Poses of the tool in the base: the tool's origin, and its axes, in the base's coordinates. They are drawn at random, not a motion.
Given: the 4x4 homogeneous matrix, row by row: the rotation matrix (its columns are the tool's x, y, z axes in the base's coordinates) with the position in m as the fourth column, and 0 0 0 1 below. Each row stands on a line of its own.
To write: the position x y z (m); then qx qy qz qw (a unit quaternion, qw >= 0). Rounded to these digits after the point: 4 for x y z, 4 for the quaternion.
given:
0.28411 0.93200 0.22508 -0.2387
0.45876 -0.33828 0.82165 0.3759
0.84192 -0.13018 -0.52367 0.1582
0 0 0 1
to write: -0.2387 0.3759 0.1582 -0.7325 -0.4747 -0.3642 0.3249
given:
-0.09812 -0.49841 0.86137 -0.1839
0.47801 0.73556 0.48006 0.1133
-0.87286 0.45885 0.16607 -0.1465
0 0 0 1
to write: -0.1839 0.1133 -0.1465 -0.0079 0.6457 0.3635 0.6715
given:
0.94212 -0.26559 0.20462 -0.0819
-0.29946 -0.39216 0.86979 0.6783
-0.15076 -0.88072 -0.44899 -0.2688
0 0 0 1
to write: -0.0819 0.6783 -0.2688 -0.8342 0.1693 -0.0161 0.5246
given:
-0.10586 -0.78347 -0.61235 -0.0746
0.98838 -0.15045 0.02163 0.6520
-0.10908 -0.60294 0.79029 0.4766
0 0 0 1
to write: -0.0746 0.6520 0.4766 -0.2521 -0.2032 0.7153 0.6193
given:
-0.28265 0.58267 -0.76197 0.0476
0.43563 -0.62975 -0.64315 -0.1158
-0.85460 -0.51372 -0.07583 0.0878
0 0 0 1
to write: 0.0476 -0.1158 0.0878 0.5964 0.4268 -0.6776 0.0543
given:
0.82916 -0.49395 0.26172 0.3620
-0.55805 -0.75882 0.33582 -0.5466
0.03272 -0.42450 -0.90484 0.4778
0 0 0 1
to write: 0.3620 -0.5466 0.4778 -0.9345 0.2814 -0.0788 0.2034
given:
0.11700 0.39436 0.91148 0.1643
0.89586 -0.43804 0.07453 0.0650
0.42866 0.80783 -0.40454 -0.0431
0 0 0 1
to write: 0.1643 0.0650 -0.0431 0.6999 0.4608 0.4787 0.2619
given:
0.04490 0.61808 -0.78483 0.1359
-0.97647 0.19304 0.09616 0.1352
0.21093 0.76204 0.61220 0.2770
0 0 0 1
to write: 0.1359 0.1352 0.2770 0.2448 -0.3660 -0.5861 0.6801
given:
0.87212 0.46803 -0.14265 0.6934
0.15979 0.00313 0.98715 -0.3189
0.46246 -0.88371 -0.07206 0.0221
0 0 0 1
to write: 0.6934 -0.3189 0.0221 -0.6966 -0.2253 -0.1148 0.6714
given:
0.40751 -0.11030 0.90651 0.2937
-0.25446 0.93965 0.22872 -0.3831
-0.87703 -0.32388 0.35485 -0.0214
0 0 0 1
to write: 0.2937 -0.3831 -0.0214 -0.1681 0.5425 -0.0439 0.8219
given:
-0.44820 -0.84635 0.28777 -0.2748
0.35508 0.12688 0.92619 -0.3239
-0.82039 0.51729 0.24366 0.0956
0 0 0 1
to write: -0.2748 -0.3239 0.0956 -0.2129 0.5769 0.6255 0.4802
